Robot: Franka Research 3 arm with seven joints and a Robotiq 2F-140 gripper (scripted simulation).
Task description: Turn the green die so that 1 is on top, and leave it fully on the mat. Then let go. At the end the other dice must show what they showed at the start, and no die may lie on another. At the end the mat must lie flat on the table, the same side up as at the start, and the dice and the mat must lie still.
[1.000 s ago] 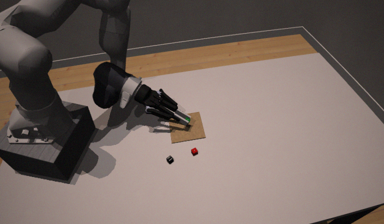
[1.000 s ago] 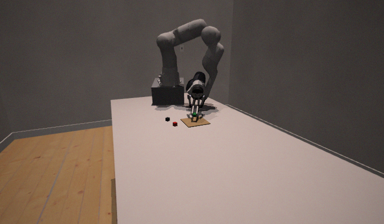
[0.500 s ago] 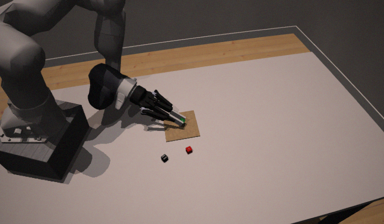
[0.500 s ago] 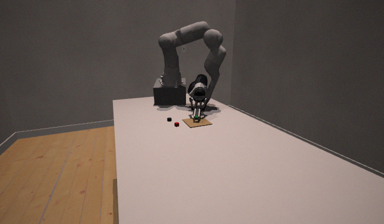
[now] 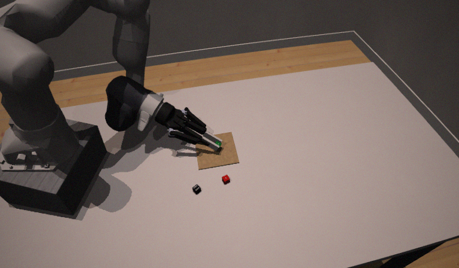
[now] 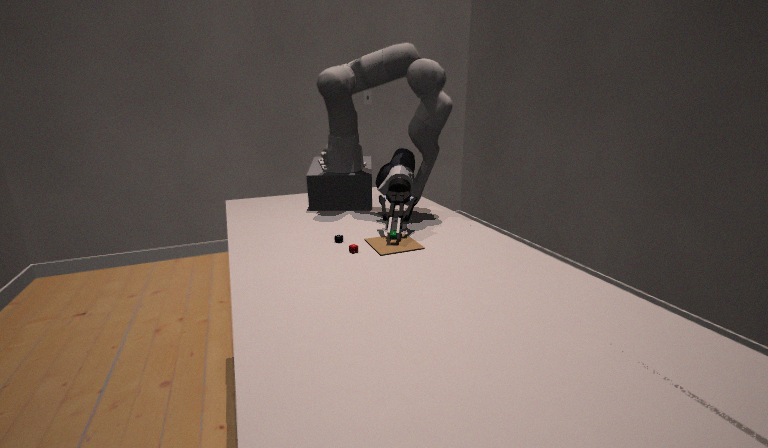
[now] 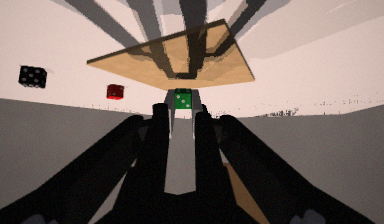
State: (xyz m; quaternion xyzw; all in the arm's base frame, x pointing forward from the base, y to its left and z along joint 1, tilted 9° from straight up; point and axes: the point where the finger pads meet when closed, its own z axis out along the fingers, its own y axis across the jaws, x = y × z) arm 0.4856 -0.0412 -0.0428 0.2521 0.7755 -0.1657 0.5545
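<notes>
My hand is 10 mm short of the tan mat, 10 mm to the left of it and 50 mm above it. The rest, counted from my hand: black die 90 mm behind, 150 mm to the right, 40 mm below; red die 10 mm ahead, 140 mm to the right, 40 mm below; green die 20 mm ahead, 10 mm to the right, 20 mm below.
</notes>
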